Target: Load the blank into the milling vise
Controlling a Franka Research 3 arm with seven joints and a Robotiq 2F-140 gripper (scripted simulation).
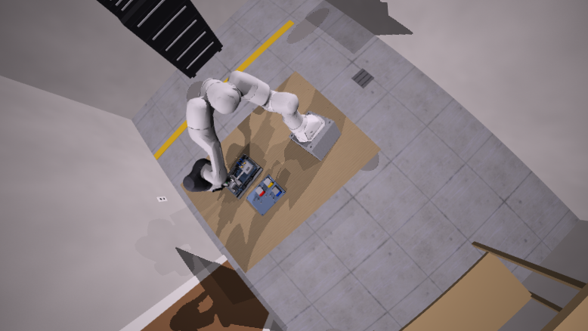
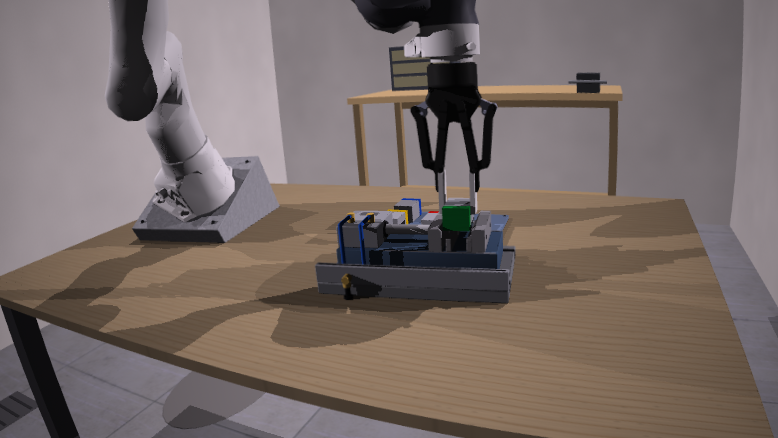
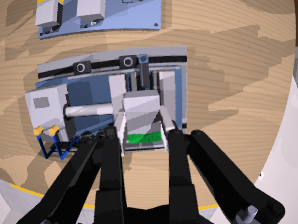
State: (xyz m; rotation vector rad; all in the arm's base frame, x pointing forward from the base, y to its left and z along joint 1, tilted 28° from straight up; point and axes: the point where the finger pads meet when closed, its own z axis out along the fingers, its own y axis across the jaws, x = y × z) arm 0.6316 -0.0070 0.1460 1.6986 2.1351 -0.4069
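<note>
Right now the green-ended blank is 40 mm below my hand. Round my hand: work stop rod 50 mm to the left, 50 mm below; fixed jaw 60 mm below, 30 mm ahead, 10 mm to the left; milling vise 100 mm below, 60 mm behind, 10 mm to the right.
</note>
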